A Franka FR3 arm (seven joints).
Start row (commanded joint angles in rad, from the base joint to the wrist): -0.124, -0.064, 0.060, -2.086, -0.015, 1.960, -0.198
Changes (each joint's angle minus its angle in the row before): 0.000, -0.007, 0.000, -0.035, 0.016, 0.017, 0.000; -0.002, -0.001, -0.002, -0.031, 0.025, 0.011, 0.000; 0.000, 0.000, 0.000, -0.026, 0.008, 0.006, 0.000; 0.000, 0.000, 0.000, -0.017, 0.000, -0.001, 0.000; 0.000, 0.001, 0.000, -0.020, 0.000, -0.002, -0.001; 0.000, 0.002, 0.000, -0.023, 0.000, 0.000, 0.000; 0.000, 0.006, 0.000, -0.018, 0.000, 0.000, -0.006; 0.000, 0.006, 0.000, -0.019, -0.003, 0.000, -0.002; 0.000, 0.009, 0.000, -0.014, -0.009, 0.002, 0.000; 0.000, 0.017, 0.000, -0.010, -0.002, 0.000, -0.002; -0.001, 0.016, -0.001, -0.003, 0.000, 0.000, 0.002
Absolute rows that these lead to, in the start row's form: -0.124, -0.071, 0.060, -2.121, 0.001, 1.977, -0.198; -0.126, -0.072, 0.058, -2.152, 0.026, 1.988, -0.198; -0.126, -0.072, 0.058, -2.178, 0.034, 1.994, -0.198; -0.126, -0.072, 0.058, -2.195, 0.034, 1.993, -0.198; -0.126, -0.071, 0.058, -2.215, 0.034, 1.991, -0.199; -0.126, -0.069, 0.058, -2.238, 0.034, 1.991, -0.199; -0.126, -0.063, 0.058, -2.256, 0.034, 1.991, -0.205; -0.126, -0.057, 0.058, -2.275, 0.031, 1.991, -0.207; -0.126, -0.048, 0.058, -2.289, 0.022, 1.993, -0.207; -0.126, -0.031, 0.058, -2.299, 0.020, 1.993, -0.209; -0.127, -0.015, 0.057, -2.302, 0.020, 1.993, -0.207
